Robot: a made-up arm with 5 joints.
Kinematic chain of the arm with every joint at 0, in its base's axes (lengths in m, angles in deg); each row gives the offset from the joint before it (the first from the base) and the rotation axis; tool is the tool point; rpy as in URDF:
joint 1: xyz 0.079 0 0.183 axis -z
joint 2: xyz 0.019 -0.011 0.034 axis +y
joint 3: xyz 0.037 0 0.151 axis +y
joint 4: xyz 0.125 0 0.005 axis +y
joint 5: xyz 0.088 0.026 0 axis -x
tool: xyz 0 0 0 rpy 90 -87.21 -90
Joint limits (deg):
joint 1: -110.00..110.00
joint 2: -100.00..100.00
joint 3: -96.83..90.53
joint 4: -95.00..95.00
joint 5: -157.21..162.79
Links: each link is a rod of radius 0.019 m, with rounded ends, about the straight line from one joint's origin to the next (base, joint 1, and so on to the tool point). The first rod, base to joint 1, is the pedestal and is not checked.
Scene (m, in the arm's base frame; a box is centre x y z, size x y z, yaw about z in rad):
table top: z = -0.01
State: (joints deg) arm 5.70 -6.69 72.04 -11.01 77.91
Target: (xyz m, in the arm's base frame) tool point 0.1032 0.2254 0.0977
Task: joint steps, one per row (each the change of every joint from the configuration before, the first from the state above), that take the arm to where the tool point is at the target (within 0.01 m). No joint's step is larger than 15 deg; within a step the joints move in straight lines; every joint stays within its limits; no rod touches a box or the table.
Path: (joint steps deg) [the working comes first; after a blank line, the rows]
Joints at the target: -80.08 45.85 32.95 -18.73 77.91
Straight joint move there: clear.

1: -14.30 8.76 -6.52 -1.29 0.00
2: -14.29 8.75 -6.51 -1.28 0.00
3: -14.30 8.76 -6.52 -1.29 0.00
4: -14.30 8.76 -6.51 -1.29 0.00
5: -14.29 8.76 -6.52 -1.28 0.00
6: -14.30 8.75 -6.51 -1.29 0.00

